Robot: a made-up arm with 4 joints.
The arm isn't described. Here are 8 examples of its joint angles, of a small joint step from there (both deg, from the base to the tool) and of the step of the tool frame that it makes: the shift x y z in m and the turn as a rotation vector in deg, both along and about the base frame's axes.
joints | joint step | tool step
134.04 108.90 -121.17 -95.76 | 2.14 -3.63 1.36 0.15 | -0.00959 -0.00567 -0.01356 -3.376 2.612 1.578
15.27 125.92 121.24 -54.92 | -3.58 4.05 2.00 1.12 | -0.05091 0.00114 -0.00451 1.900 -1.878 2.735
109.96 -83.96 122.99 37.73 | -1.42 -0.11 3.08 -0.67 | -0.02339 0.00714 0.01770 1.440 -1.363 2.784
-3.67 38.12 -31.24 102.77 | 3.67 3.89 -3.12 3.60 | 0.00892 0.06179 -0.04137 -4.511 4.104 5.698
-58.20 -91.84 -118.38 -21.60 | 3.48 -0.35 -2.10 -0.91 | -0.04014 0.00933 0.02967 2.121 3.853 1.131
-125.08 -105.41 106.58 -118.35 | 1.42 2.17 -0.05 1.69 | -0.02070 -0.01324 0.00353 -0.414 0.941 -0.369
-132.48 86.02 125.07 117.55 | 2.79 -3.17 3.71 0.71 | 0.01273 -0.02356 0.02213 0.362 2.853 5.271
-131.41 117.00 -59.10 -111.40 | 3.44 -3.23 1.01 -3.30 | -0.03395 0.00884 -0.00025 4.542 5.424 3.997
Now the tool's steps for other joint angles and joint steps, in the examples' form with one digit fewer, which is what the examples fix.
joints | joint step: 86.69 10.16 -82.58 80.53 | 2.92 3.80 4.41 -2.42
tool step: -0.0007 0.0403 -0.0319 1.45 -1.31 -1.27
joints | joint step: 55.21 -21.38 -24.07 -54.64 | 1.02 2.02 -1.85 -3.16
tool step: 0.0043 0.0226 -0.0162 2.44 1.76 -2.37
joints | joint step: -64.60 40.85 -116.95 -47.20 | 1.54 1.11 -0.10 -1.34
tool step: 0.0012 0.0094 0.0000 -0.16 1.21 -0.51
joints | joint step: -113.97 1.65 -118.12 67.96 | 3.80 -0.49 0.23 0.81
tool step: 0.0080 -0.0023 -0.0039 -0.35 3.58 0.27
